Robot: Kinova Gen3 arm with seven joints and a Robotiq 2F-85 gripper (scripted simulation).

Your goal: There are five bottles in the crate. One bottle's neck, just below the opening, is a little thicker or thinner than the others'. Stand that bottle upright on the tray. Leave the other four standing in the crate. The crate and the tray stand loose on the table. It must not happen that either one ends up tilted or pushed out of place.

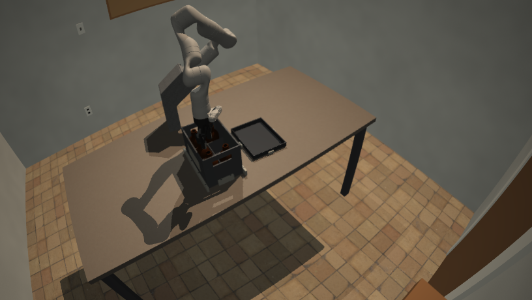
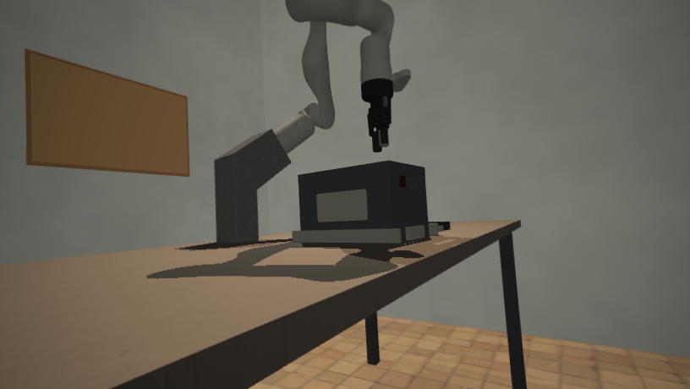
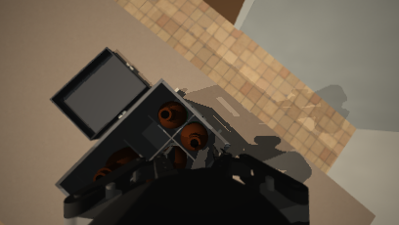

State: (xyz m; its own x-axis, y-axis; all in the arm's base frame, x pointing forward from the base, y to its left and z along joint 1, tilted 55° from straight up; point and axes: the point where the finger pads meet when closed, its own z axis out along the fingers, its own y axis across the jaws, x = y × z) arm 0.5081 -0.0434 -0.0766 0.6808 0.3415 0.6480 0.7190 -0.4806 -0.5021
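The crate lies 140 mm below my hand, 90 mm behind it and 40 mm to the left of it. Round my hand: dark tray 310 mm to the left, 210 mm below, 130 mm behind; glass bottle 180 mm behind, 140 mm below, 80 mm to the left.
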